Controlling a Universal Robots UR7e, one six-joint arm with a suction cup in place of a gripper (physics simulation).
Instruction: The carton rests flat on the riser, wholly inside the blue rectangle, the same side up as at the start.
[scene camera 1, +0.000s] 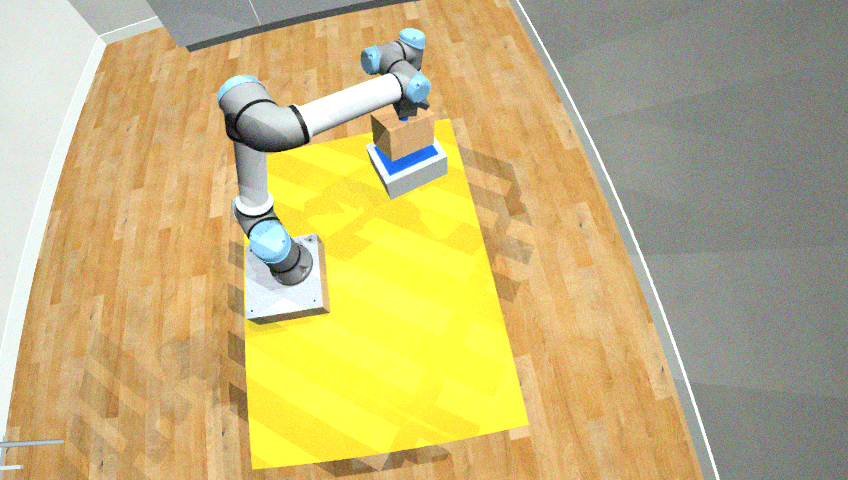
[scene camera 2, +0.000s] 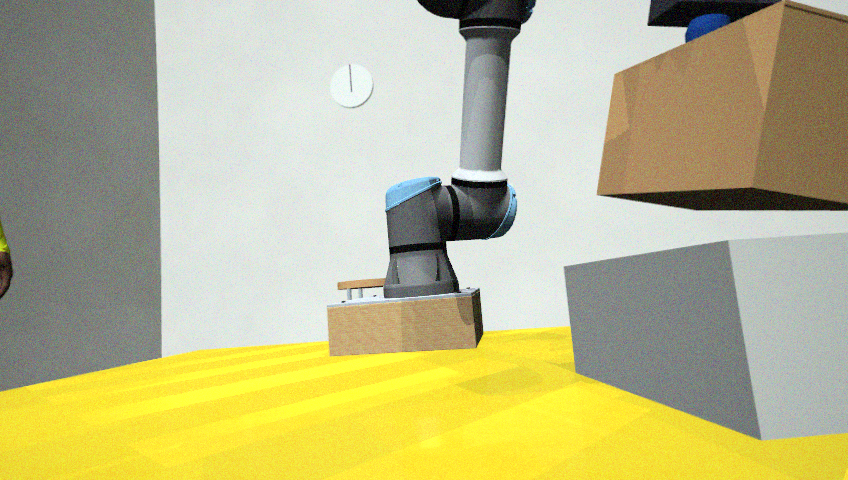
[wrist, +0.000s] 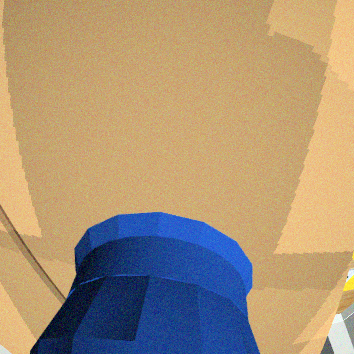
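Pixels of known places: hand, tool point: (scene camera 1: 402, 121) (wrist: 165, 251); arm's base, link origin: (scene camera 1: 292, 265) (scene camera 2: 421, 294).
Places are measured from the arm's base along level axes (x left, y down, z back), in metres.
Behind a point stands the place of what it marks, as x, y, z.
Observation:
The brown carton (scene camera 1: 404, 135) {0.269, -0.171, -0.491} (scene camera 2: 690, 130) {0.281, -0.121, -0.543} (wrist: 165, 125) hangs from my blue suction cup (scene camera 1: 404, 118) (scene camera 2: 706, 27) (wrist: 162, 250), which is pressed on its top face. In scene camera 2 a gap shows between the carton's underside and the riser, and the carton looks slightly tilted. The light grey riser (scene camera 1: 419, 175) {0.224, 0.022, -0.517} (scene camera 2: 654, 327) {0.230, 0.039, -0.547} stands on the yellow mat below it. The blue rectangle (scene camera 1: 414, 160) {0.266, -0.021, -0.512} on the riser's top shows in scene camera 1 in front of the carton. The carton hides the rear part of the rectangle.
The yellow mat (scene camera 1: 380, 380) {-0.440, 0.099, -0.195} (scene camera 2: 297, 428) {-0.063, 0.099, -0.555} lies on the wooden floor. The arm's base block (scene camera 1: 285, 303) {-0.129, 0.000, 0.043} (scene camera 2: 404, 330) {-0.028, 0.061, -0.092} stands at the mat's left edge in scene camera 1. A grey cabinet (scene camera 1: 285, 11) stands at the back. Part of a person's arm (scene camera 2: 4, 267) shows at the left in scene camera 2.

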